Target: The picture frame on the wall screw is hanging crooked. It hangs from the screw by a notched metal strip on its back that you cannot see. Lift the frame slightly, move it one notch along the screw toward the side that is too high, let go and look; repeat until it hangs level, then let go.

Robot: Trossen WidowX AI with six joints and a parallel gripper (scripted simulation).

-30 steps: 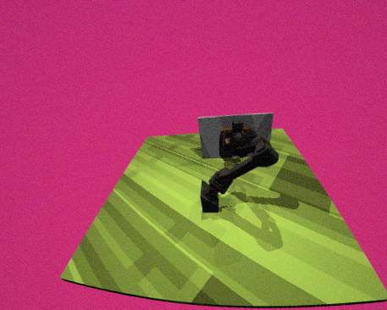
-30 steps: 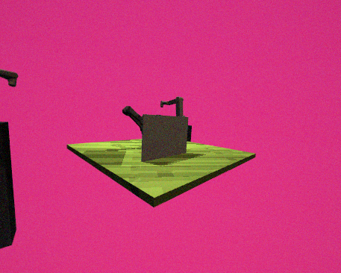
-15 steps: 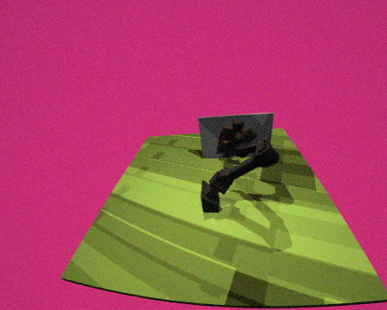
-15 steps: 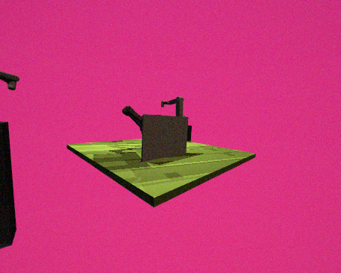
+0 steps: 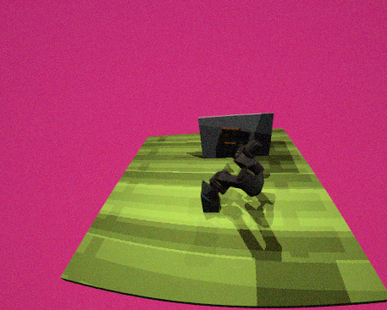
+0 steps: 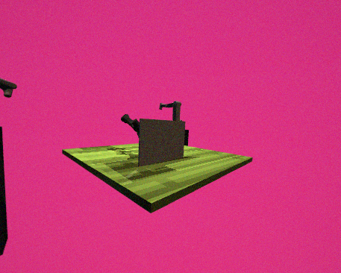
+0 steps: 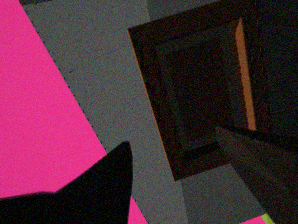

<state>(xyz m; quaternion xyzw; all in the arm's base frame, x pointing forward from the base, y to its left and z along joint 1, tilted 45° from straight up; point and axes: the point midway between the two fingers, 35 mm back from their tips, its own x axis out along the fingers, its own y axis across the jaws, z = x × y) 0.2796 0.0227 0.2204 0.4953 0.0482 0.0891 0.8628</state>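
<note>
My gripper tip is now 100 mm short of the picture frame, 30 mm to the right of it and 50 mm above it. From my gripper tip the other things lie so: grey wall panel (110 mm ahead, 20 mm to the left, 70 mm below).
</note>
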